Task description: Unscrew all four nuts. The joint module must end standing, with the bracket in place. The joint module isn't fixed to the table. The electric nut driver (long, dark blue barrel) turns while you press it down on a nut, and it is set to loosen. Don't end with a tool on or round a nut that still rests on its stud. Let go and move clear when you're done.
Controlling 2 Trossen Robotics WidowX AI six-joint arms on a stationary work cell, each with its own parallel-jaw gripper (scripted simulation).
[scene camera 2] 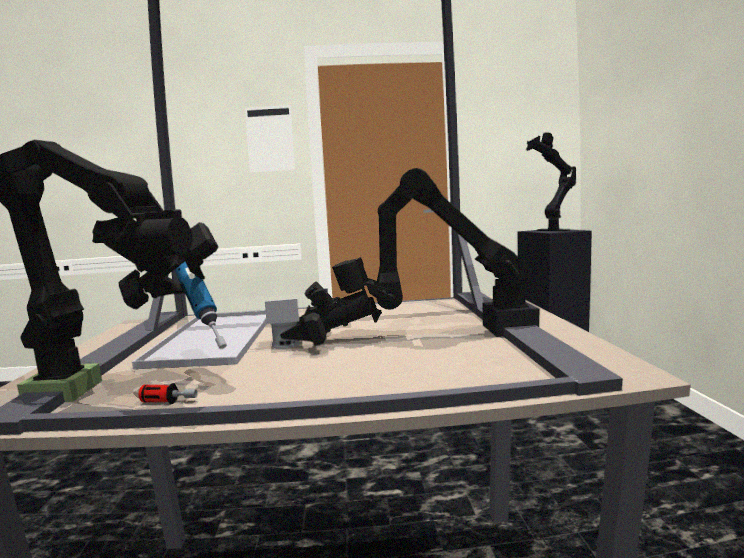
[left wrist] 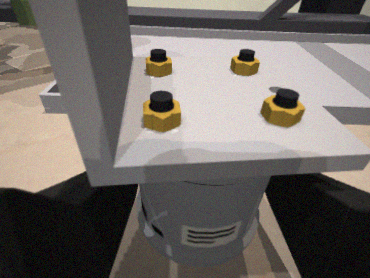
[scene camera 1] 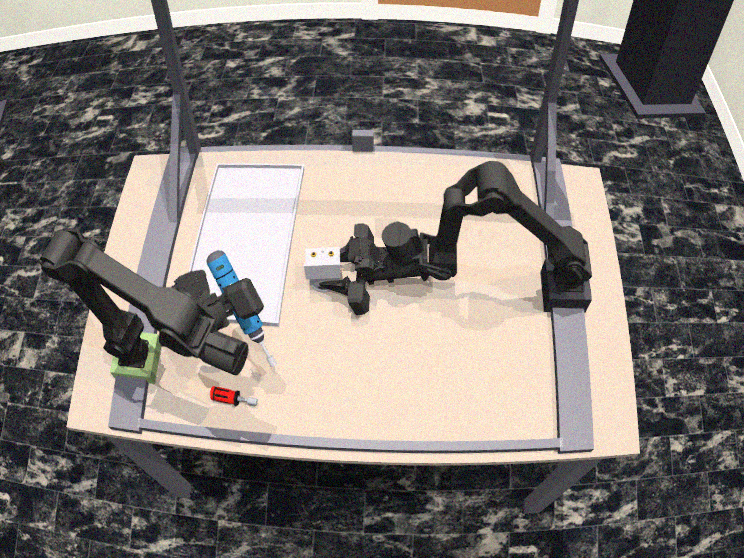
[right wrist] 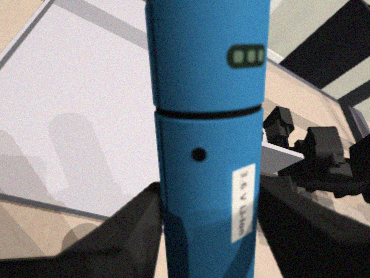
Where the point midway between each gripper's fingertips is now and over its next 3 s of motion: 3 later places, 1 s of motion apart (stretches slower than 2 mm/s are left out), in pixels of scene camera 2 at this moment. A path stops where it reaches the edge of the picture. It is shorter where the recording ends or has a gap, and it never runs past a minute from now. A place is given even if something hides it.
My left gripper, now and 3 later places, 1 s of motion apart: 282, 332; 299, 311; 301, 274; 341, 228
My right gripper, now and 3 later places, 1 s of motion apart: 194, 284; 201, 267; 207, 242; 219, 232
